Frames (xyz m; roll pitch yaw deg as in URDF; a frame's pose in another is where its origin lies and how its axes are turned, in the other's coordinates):
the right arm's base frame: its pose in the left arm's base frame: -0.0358 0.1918 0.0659 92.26 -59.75 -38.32
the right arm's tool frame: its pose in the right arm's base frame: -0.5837 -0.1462 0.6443 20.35 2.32 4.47
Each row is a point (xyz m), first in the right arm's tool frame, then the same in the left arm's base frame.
Working: the right arm's tool frame: its pose in the left arm's base frame: -0.5459 -0.2183 -0.5247 108.16 -64.22 -33.39

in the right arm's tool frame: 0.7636 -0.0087 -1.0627
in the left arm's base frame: 0.0457 0.6044 0.3034
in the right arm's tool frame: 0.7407 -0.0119 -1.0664
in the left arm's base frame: 0.0413 0.6127 0.2819
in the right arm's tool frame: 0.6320 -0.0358 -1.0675
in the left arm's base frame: 0.0233 0.6347 0.1743
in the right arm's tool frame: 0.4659 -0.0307 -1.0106
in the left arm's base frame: -0.0579 0.6216 0.0191
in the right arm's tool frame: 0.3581 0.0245 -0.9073
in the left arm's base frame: -0.1758 0.5611 -0.0691
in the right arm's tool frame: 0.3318 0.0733 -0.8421
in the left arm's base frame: -0.2474 0.5159 -0.0815
